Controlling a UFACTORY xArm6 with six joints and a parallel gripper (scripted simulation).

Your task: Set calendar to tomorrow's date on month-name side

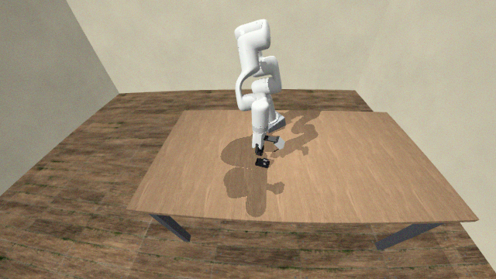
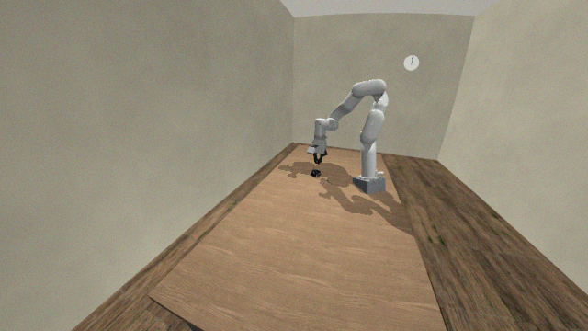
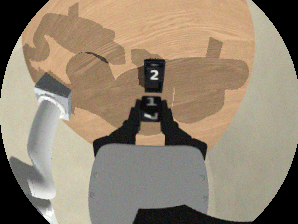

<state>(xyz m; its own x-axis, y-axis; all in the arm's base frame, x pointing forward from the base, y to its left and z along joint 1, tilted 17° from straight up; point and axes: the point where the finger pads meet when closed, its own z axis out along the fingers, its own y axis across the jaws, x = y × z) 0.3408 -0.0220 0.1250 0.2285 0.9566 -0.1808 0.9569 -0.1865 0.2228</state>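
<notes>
My hand is 80 mm above the calendar cube, 30 mm to the right of it and 10 mm short of it.
</notes>
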